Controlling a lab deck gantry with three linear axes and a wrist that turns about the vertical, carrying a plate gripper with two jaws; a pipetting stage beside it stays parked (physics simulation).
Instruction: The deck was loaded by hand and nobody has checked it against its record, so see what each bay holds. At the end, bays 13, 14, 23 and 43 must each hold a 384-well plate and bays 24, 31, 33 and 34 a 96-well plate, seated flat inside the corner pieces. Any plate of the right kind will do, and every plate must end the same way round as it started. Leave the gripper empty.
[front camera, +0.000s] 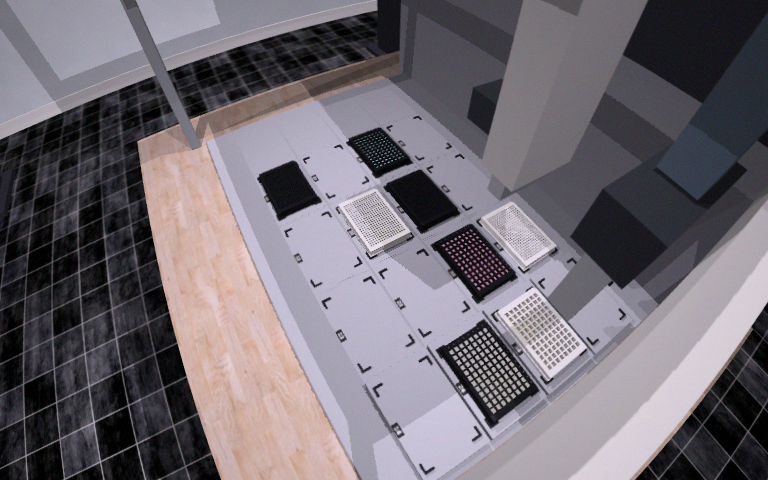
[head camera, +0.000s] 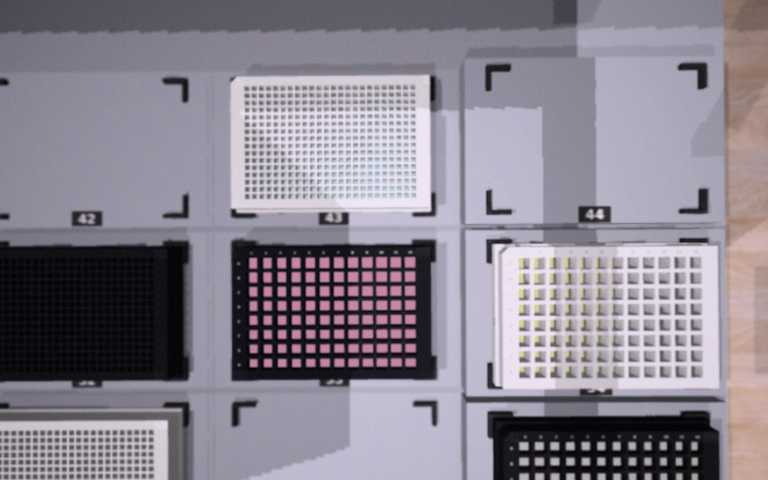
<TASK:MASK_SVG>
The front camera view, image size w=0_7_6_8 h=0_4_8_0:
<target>my gripper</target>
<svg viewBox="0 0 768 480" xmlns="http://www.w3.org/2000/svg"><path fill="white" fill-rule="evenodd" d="M747 169L736 162L700 199L696 200L656 167L672 146L672 143L602 189L570 236L585 253L547 299L568 322L607 285L610 287L615 282L622 290L687 231Z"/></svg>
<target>pink-welled black 96-well plate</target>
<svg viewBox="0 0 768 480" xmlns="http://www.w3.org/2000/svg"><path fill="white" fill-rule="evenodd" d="M468 224L436 241L433 246L475 299L479 301L513 279L516 272L475 226Z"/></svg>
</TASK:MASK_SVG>
